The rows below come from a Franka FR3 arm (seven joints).
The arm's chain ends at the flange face. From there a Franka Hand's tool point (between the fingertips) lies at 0.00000 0.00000 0.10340 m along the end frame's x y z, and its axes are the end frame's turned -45 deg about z.
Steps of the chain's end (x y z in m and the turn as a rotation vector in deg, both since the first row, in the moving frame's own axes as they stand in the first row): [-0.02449, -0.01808, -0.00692, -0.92, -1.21, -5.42]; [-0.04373, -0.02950, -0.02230, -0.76, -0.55, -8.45]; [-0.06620, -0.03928, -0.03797, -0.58, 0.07, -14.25]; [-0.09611, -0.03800, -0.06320, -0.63, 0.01, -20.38]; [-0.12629, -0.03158, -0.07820, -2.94, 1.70, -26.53]
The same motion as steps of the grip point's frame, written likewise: [-0.00726, -0.03034, -0.00696, 0.21, -1.51, -5.42]; [-0.01171, -0.05139, -0.02231, -0.15, -0.93, -8.45]; [-0.01958, -0.07368, -0.03798, -0.46, -0.36, -14.25]; [-0.04172, -0.09389, -0.06321, -0.45, -0.44, -20.38]; [-0.06715, -0.10556, -0.07838, -3.28, -0.88, -26.53]
